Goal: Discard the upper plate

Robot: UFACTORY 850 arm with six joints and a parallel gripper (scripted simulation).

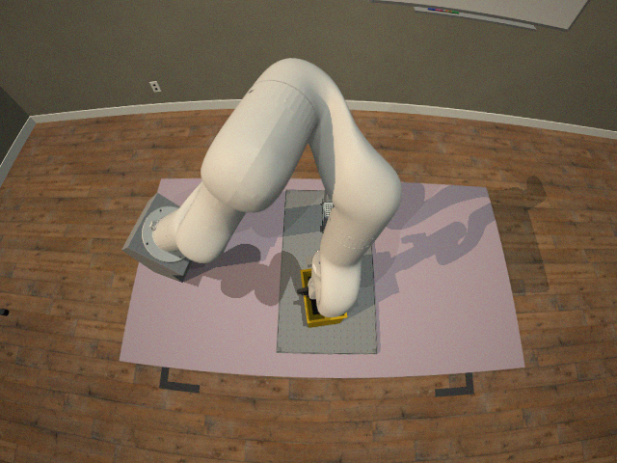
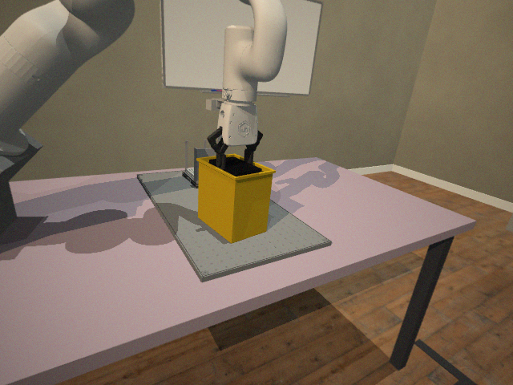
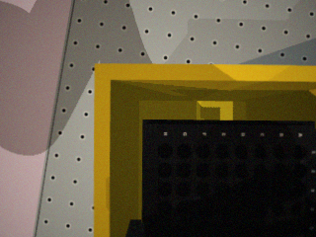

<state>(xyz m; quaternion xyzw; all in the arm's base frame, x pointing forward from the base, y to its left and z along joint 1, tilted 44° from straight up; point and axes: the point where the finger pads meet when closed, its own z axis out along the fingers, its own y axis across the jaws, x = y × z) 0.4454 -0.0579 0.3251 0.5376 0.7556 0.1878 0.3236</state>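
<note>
My gripper is now 1 cm above the black 96-well plate. Also, from my hand: yellow plastics bin W1: 10 cm below; light plate: 37 cm to the left, 16 cm below.
</note>
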